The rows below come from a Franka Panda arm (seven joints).
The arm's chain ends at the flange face. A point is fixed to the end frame.
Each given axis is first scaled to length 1.
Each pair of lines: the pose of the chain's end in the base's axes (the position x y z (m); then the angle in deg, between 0 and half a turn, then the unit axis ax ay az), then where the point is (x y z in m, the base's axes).
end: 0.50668, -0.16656, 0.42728, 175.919, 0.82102, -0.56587, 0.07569
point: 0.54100 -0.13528 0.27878
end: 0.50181, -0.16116, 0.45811, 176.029, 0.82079, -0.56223, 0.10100
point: 0.54218 -0.13368 0.31038
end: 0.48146, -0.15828, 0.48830, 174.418, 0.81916, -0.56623, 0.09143
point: 0.51756 -0.13298 0.33908
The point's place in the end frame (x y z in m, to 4 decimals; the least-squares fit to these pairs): -0.0413 -0.0392 0.1448
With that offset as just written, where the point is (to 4 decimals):
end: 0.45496, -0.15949, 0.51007, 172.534, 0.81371, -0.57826, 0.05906
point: 0.4815 -0.1335 0.3590
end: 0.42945, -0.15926, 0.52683, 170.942, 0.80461, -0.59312, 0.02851
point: 0.4475 -0.1322 0.3747
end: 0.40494, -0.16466, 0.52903, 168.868, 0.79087, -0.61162, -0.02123
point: 0.4098 -0.1339 0.3766
